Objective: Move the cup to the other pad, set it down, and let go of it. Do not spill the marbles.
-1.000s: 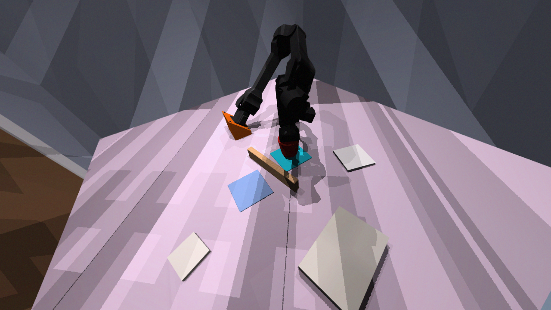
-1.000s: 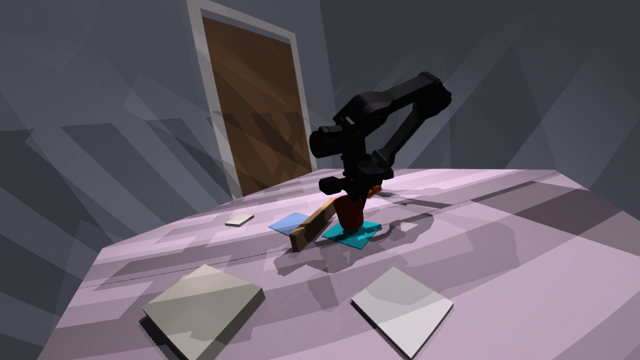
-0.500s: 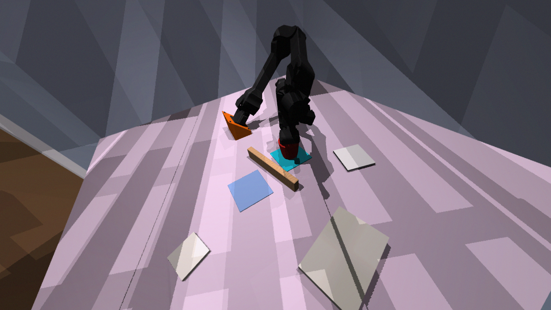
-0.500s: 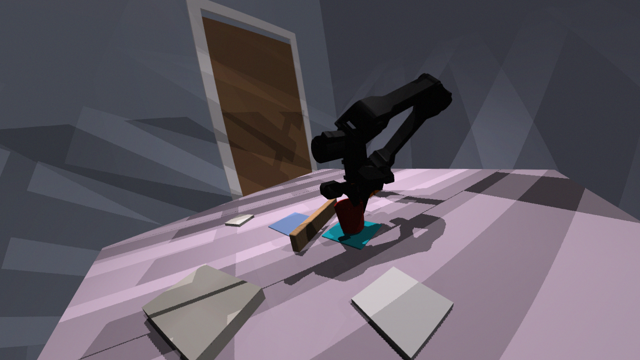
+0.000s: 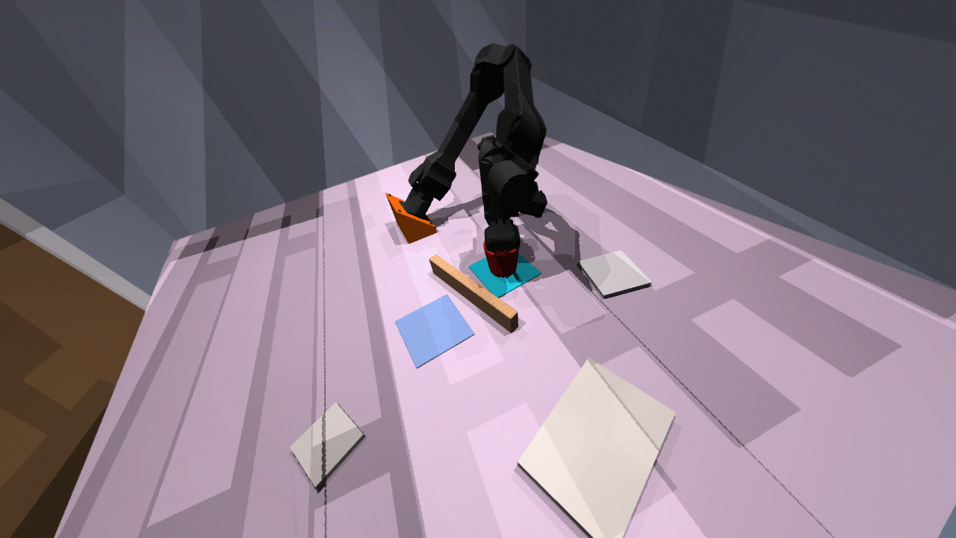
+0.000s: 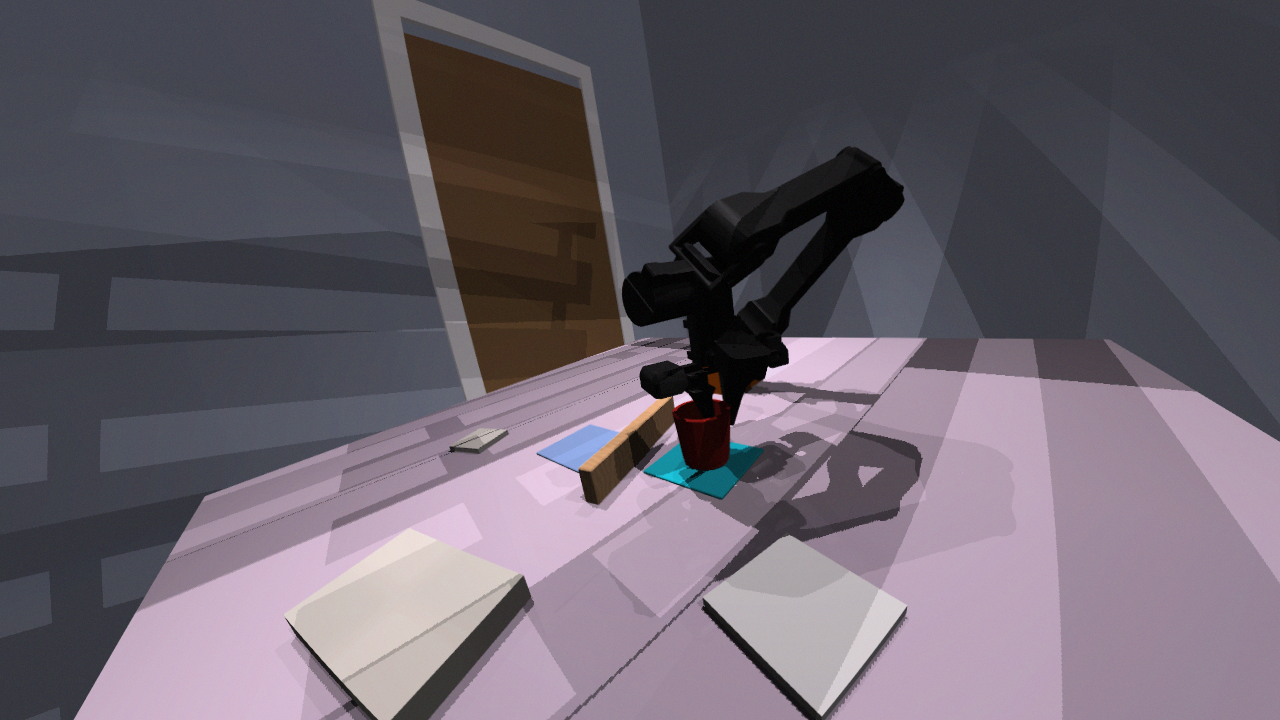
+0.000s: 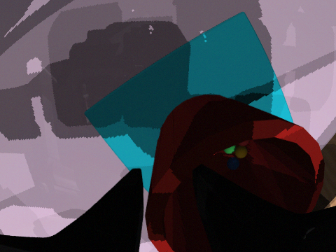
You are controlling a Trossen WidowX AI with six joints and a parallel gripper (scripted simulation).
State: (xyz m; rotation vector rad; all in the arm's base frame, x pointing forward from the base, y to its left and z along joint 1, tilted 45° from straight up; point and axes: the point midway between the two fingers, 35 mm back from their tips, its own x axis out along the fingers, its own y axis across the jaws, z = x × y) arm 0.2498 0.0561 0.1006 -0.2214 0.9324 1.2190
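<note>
The dark red cup lies 20 mm ahead of my gripper tip and 20 mm to the right of it. Round my gripper tip: light blue pad 70 mm ahead, 210 mm to the right, 50 mm below; then wooden bar 50 mm ahead, 110 mm to the right, 30 mm below; then teal pad 30 mm ahead, 10 mm to the right, 50 mm below.
</note>
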